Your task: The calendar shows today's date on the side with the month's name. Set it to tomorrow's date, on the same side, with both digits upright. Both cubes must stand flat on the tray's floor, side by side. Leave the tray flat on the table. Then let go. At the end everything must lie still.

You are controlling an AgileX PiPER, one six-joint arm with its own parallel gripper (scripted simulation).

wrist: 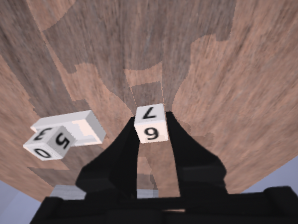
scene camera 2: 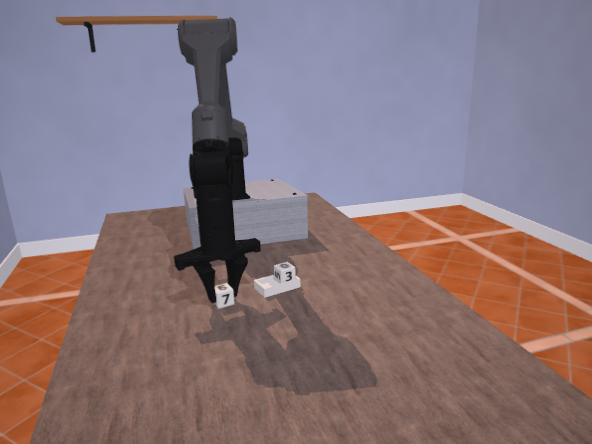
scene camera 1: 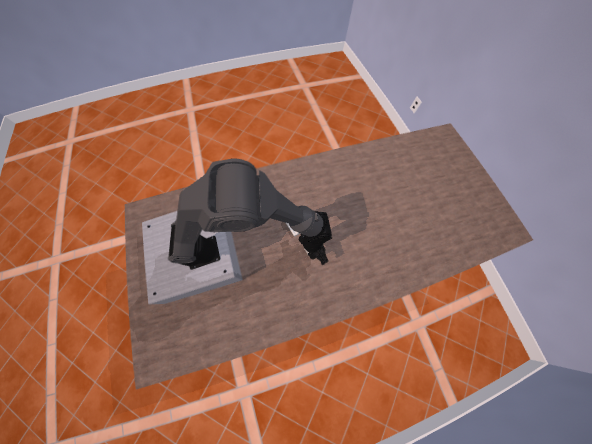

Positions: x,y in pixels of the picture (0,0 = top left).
Labels:
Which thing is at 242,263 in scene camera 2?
The gripper.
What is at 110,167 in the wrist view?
The gripper.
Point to a white tray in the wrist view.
78,121

